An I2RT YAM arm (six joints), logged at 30 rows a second.
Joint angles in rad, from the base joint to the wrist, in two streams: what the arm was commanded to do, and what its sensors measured. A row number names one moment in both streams.
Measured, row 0: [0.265 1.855 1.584 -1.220 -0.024 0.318]
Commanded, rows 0 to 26: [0.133 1.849 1.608 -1.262 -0.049 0.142]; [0.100 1.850 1.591 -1.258 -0.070 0.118]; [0.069 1.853 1.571 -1.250 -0.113 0.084]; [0.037 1.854 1.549 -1.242 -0.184 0.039]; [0.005 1.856 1.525 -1.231 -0.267 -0.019]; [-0.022 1.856 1.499 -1.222 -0.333 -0.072]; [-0.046 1.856 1.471 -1.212 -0.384 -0.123]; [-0.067 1.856 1.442 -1.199 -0.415 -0.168]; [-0.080 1.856 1.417 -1.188 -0.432 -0.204]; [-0.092 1.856 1.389 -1.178 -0.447 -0.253]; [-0.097 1.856 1.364 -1.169 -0.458 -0.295]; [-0.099 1.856 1.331 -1.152 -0.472 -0.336]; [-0.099 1.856 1.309 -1.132 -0.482 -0.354]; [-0.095 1.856 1.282 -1.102 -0.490 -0.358]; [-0.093 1.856 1.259 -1.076 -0.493 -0.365]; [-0.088 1.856 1.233 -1.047 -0.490 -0.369]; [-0.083 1.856 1.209 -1.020 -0.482 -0.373]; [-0.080 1.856 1.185 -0.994 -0.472 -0.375]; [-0.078 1.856 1.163 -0.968 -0.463 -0.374]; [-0.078 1.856 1.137 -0.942 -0.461 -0.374]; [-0.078 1.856 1.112 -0.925 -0.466 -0.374]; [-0.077 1.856 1.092 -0.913 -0.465 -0.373]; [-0.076 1.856 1.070 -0.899 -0.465 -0.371]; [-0.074 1.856 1.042 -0.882 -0.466 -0.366]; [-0.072 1.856 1.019 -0.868 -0.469 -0.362]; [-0.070 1.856 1.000 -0.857 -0.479 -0.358]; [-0.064 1.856 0.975 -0.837 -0.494 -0.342]
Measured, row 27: [-0.079 1.829 1.060 -0.860 -0.469 -0.352]
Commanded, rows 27 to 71: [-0.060 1.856 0.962 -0.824 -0.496 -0.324]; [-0.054 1.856 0.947 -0.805 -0.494 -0.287]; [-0.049 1.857 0.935 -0.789 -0.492 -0.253]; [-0.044 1.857 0.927 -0.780 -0.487 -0.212]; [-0.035 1.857 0.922 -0.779 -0.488 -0.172]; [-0.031 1.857 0.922 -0.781 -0.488 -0.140]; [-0.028 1.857 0.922 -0.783 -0.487 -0.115]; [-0.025 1.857 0.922 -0.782 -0.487 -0.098]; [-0.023 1.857 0.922 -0.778 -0.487 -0.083]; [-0.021 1.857 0.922 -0.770 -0.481 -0.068]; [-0.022 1.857 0.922 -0.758 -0.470 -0.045]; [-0.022 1.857 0.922 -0.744 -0.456 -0.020]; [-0.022 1.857 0.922 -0.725 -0.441 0.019]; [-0.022 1.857 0.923 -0.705 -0.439 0.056]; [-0.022 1.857 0.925 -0.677 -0.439 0.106]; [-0.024 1.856 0.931 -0.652 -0.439 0.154]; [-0.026 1.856 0.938 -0.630 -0.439 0.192]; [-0.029 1.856 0.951 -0.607 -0.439 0.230]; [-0.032 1.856 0.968 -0.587 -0.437 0.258]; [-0.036 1.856 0.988 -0.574 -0.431 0.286]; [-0.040 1.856 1.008 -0.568 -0.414 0.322]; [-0.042 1.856 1.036 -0.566 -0.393 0.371]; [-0.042 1.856 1.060 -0.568 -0.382 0.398]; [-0.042 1.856 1.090 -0.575 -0.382 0.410]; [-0.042 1.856 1.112 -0.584 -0.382 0.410]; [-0.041 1.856 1.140 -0.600 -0.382 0.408]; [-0.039 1.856 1.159 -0.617 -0.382 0.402]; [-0.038 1.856 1.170 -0.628 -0.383 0.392]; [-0.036 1.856 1.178 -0.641 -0.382 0.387]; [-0.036 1.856 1.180 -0.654 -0.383 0.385]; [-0.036 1.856 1.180 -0.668 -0.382 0.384]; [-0.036 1.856 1.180 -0.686 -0.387 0.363]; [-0.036 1.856 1.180 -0.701 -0.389 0.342]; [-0.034 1.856 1.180 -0.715 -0.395 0.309]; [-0.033 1.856 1.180 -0.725 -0.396 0.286]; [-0.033 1.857 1.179 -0.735 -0.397 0.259]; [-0.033 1.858 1.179 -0.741 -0.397 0.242]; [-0.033 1.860 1.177 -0.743 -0.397 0.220]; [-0.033 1.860 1.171 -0.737 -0.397 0.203]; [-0.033 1.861 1.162 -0.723 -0.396 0.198]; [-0.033 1.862 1.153 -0.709 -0.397 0.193]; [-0.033 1.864 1.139 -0.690 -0.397 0.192]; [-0.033 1.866 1.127 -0.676 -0.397 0.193]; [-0.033 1.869 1.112 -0.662 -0.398 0.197]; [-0.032 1.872 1.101 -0.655 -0.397 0.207]
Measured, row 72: [-0.037 1.856 1.143 -0.668 -0.393 0.227]
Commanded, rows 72 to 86: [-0.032 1.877 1.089 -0.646 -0.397 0.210]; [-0.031 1.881 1.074 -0.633 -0.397 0.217]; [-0.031 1.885 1.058 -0.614 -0.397 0.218]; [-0.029 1.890 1.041 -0.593 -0.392 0.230]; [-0.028 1.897 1.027 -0.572 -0.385 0.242]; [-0.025 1.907 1.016 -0.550 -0.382 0.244]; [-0.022 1.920 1.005 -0.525 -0.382 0.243]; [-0.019 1.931 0.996 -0.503 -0.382 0.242]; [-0.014 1.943 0.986 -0.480 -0.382 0.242]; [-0.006 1.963 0.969 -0.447 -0.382 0.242]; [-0.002 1.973 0.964 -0.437 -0.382 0.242]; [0.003 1.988 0.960 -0.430 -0.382 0.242]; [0.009 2.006 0.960 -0.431 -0.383 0.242]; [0.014 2.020 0.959 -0.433 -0.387 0.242]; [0.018 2.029 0.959 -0.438 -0.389 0.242]
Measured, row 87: [-0.014 1.895 1.032 -0.402 -0.449 0.231]
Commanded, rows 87 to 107: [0.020 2.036 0.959 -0.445 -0.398 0.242]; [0.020 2.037 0.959 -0.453 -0.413 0.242]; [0.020 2.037 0.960 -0.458 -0.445 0.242]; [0.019 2.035 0.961 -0.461 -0.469 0.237]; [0.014 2.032 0.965 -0.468 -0.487 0.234]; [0.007 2.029 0.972 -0.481 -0.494 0.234]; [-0.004 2.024 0.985 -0.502 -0.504 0.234]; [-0.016 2.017 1.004 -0.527 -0.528 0.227]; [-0.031 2.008 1.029 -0.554 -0.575 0.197]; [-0.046 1.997 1.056 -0.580 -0.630 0.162]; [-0.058 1.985 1.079 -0.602 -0.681 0.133]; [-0.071 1.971 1.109 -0.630 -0.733 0.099]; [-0.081 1.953 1.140 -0.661 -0.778 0.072]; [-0.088 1.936 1.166 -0.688 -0.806 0.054]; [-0.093 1.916 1.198 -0.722 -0.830 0.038]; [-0.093 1.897 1.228 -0.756 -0.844 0.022]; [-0.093 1.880 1.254 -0.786 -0.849 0.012]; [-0.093 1.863 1.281 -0.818 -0.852 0.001]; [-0.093 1.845 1.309 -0.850 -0.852 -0.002]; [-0.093 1.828 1.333 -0.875 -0.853 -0.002]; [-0.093 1.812 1.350 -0.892 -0.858 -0.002]
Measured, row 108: [-0.096 1.910 1.269 -0.866 -0.775 0.046]
